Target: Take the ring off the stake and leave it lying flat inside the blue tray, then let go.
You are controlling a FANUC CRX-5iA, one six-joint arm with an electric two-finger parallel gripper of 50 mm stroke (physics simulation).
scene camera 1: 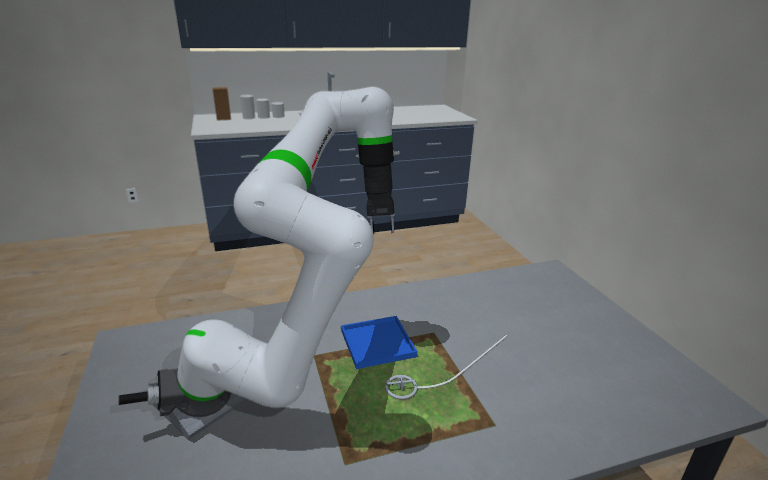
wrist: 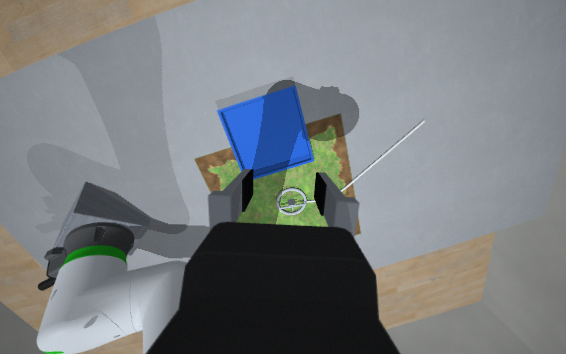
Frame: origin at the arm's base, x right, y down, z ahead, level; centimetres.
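Seen in the pictures: gripper, fingertip midpoint: (scene camera 1: 382,232) (wrist: 284,183); arm's base at its link origin: (scene camera 1: 201,388) (wrist: 101,241).
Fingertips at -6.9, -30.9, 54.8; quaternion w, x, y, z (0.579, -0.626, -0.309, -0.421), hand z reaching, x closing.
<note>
Pixels of each thing's top centre, then the offset from my fingertips to it, as dx, dy, dz. "*": a spot on its surface instead. Level surfaces: height alone.
- grey ring at a spot on its surface: (scene camera 1: 401,397) * +26.6, +36.7, -6.6
- stake at its top centre: (wrist: 292,208) (scene camera 1: 401,379) +23.1, +34.0, -4.8
- brown mat at its surface level: dy +37.4
- blue tray at its top centre: (wrist: 268,137) (scene camera 1: 377,337) +2.5, +35.3, -2.2
- thin white cord at a spot on its surface: (scene camera 1: 466,369) * +24.6, +37.1, +16.2
- grey table at its surface level: dy +37.5
A grey ring (scene camera 1: 401,397) (wrist: 278,201) lies low around the stake (scene camera 1: 402,384) (wrist: 292,202) on the patterned green and brown mat (scene camera 1: 368,418) (wrist: 330,150). Thin bars cross inside the ring; fine detail is too small to tell. The blue tray (scene camera 1: 362,339) (wrist: 245,130) is empty, beyond the ring and partly over the mat's far edge. My gripper (scene camera 1: 382,231) (wrist: 284,183) is open and empty, pointing down high above the table. In the wrist view the ring shows between the fingers, far below them.
A thin white cord (scene camera 1: 467,371) (wrist: 384,155) runs from the ring's right side, off the mat and onto the grey table (scene camera 1: 594,367) (wrist: 425,65), its far end raised in the scene view. The arm's base stands left of the mat. Kitchen cabinets stand behind the table.
</note>
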